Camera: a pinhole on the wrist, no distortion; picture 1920 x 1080 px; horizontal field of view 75.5 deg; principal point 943.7 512.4 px. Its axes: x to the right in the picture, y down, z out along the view. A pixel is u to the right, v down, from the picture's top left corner.
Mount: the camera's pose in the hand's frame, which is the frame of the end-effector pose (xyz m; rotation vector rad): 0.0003 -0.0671 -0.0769 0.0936 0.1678 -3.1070
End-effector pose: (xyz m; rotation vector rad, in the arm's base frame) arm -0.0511 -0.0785 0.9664 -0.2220 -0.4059 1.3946
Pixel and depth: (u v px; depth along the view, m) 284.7 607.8 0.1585
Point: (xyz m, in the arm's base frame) 0.0096 -0.0276 1.0906
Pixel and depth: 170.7 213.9 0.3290
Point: -0.1210 0.0751 1.2470
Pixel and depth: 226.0 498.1 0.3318
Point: -0.0513 0.0522 1.2690
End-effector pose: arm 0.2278 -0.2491 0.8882 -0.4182 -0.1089 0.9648
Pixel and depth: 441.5 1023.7 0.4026
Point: 0.4346 -0.1725 1.2694
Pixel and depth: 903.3 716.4 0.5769
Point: 0.2612 -0.2252 1.4223
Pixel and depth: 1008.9 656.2 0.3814
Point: 0.2422 -0.2705 1.2225
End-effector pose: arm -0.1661 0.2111 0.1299 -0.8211 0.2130 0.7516
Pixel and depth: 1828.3 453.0 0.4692
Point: -0.3977 0.2457 0.6035
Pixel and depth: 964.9 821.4 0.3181
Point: -0.0834 0.2873 0.4006
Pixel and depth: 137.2 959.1 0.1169
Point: -0.0377 0.2235 0.1949
